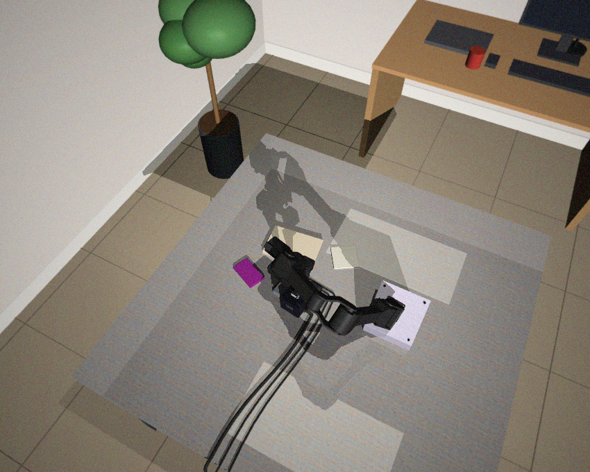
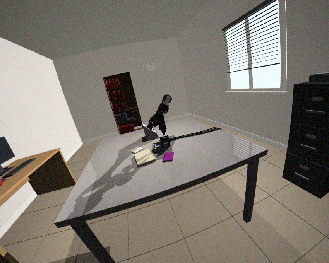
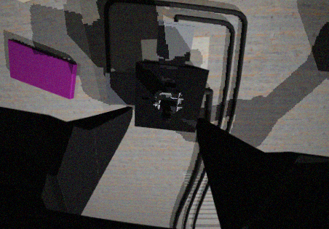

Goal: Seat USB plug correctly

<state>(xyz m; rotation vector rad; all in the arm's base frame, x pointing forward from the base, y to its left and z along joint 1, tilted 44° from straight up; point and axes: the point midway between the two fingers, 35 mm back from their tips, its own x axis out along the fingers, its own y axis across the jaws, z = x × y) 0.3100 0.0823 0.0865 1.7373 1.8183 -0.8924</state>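
Now: gripper tip 20 mm above the silver-edged USB plug. Round my gripper tip: beige notebook (210 mm to the right, 140 mm ahead, 100 mm below); small note (280 mm to the right, 100 mm below, 50 mm behind); magenta card (220 mm ahead, 100 mm below, 20 mm to the right).
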